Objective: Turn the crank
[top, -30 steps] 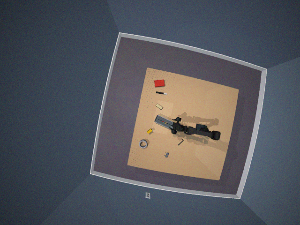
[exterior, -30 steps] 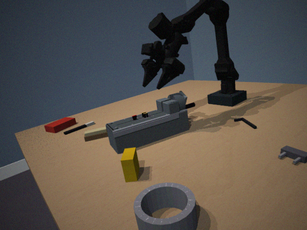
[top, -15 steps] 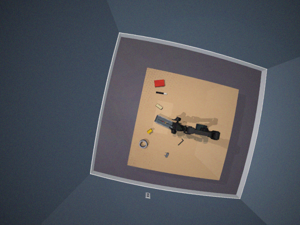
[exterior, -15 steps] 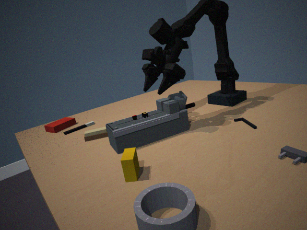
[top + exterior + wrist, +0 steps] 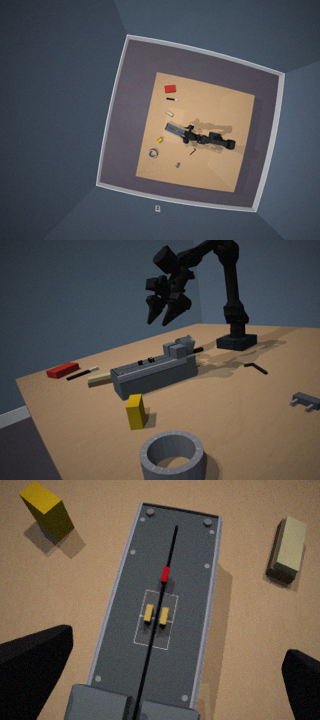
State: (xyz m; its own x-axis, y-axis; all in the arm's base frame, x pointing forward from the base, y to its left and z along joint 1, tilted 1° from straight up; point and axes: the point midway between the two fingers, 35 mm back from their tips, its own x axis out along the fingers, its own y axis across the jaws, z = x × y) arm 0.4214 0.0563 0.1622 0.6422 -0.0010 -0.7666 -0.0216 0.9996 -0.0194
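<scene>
The black crank handle lies 14 cm behind my gripper tip, 1 cm to the left of it and 12 cm below it. Also, from my gripper tip: red pointer 8 cm ahead, 1 cm to the left, 10 cm below; then yellow block 18 cm ahead, 18 cm to the left, 16 cm below; then tan block 18 cm ahead, 14 cm to the right, 17 cm below.
</scene>
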